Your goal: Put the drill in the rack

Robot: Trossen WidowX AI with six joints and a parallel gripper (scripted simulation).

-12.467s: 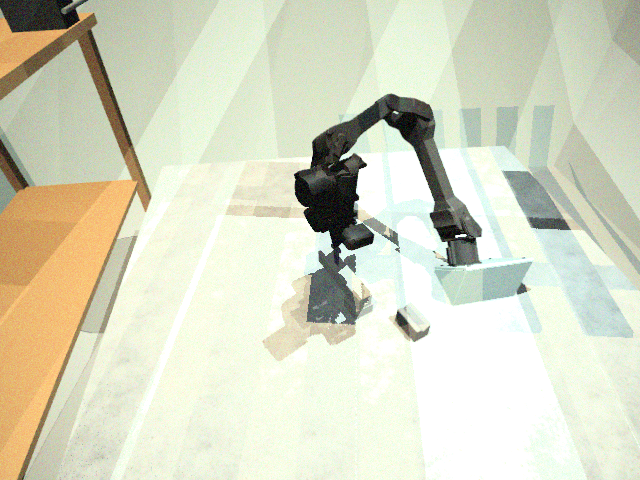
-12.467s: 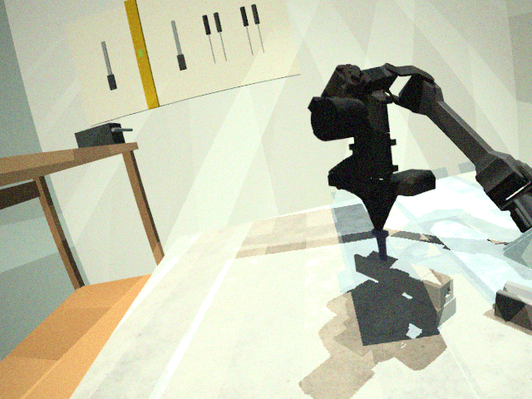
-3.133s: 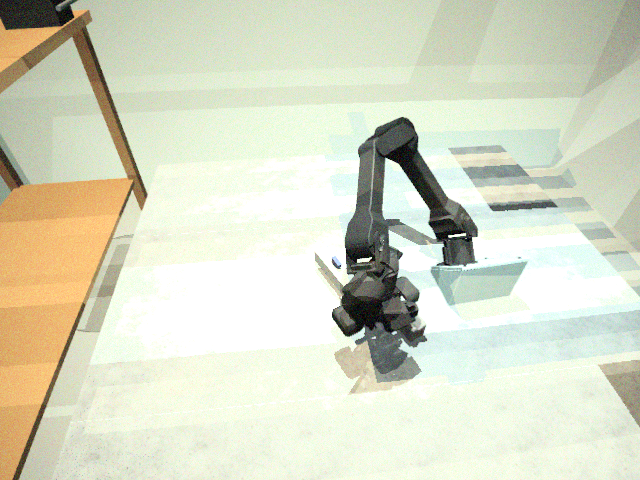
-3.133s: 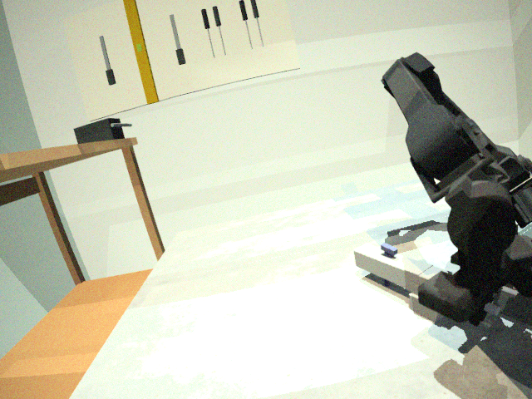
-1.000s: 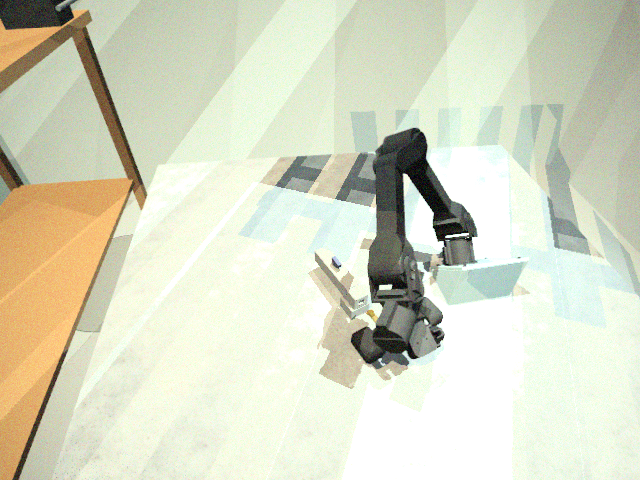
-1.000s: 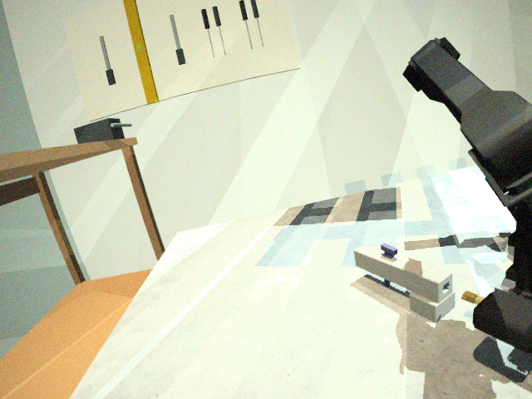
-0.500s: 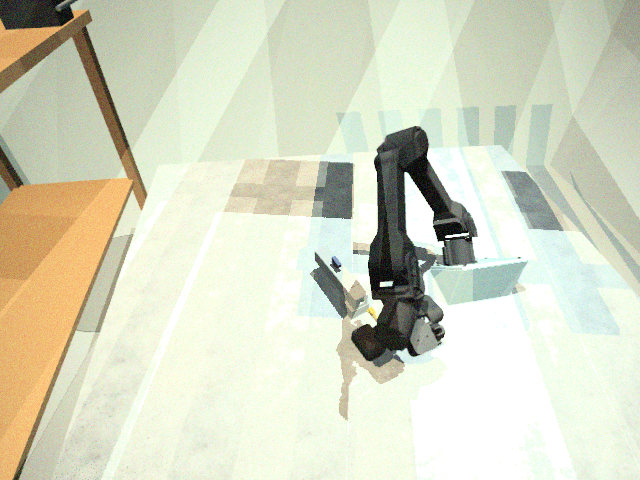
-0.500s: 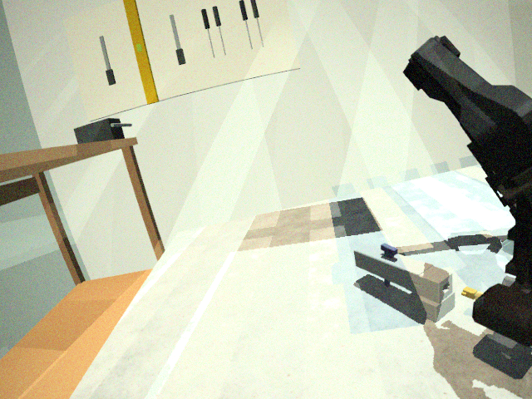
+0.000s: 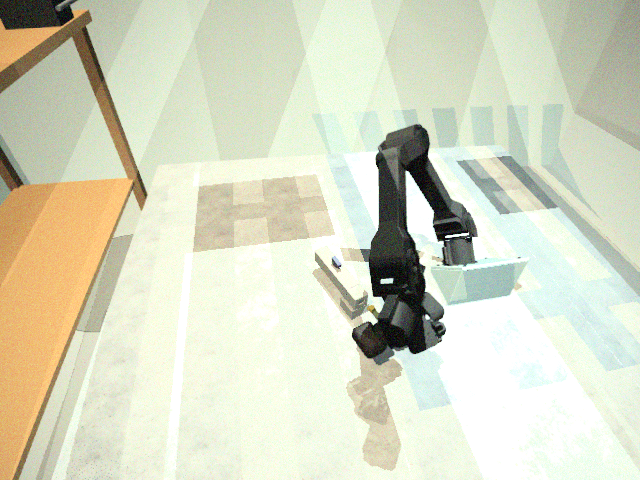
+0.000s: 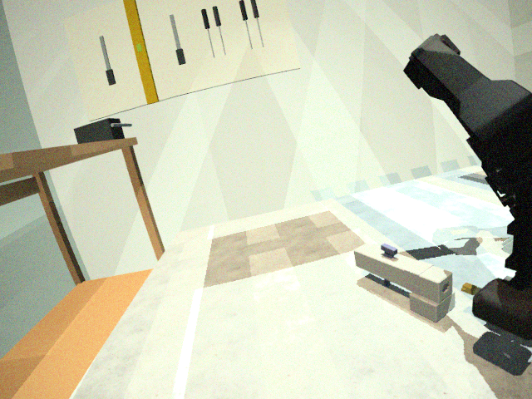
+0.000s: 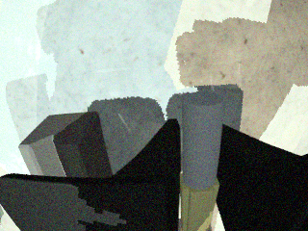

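Now: the rack 50 mm behind my gripper tip, 70 mm to the right of it and 10 mm below it. The rest, counted from my gripper tip: fixture block 100 mm ahead, 170 mm to the right, 10 mm above; drill 20 mm ahead, 30 mm to the right, 30 mm above; blue key 110 mm ahead, 200 mm to the right, 20 mm above.
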